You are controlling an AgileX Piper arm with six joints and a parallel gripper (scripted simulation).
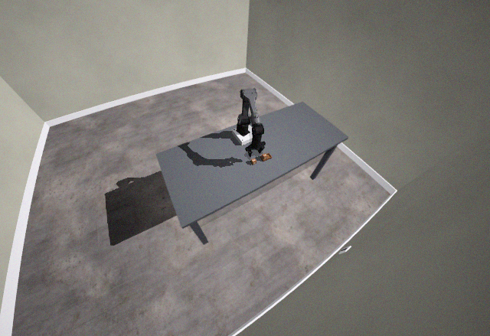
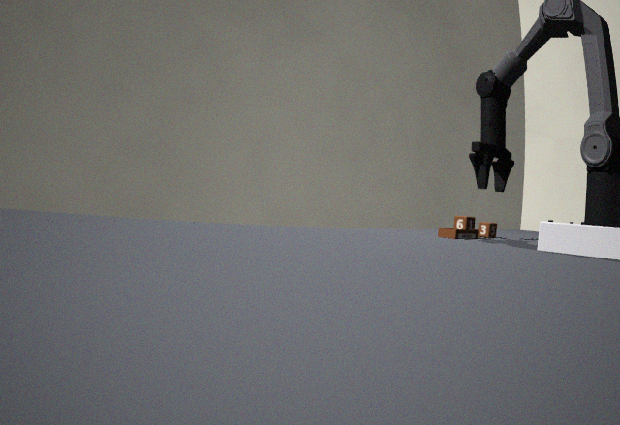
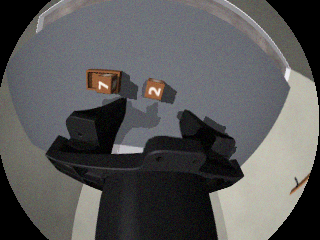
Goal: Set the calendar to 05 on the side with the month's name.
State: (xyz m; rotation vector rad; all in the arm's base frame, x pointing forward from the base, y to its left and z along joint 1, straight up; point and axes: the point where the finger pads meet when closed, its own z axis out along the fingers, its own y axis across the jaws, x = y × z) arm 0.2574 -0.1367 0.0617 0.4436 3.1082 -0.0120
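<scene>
My hand is 11 cm to the right of the brown calendar tray, 10 cm above it and 3 cm short of it. Round my hand: cube (9 cm below).
</scene>
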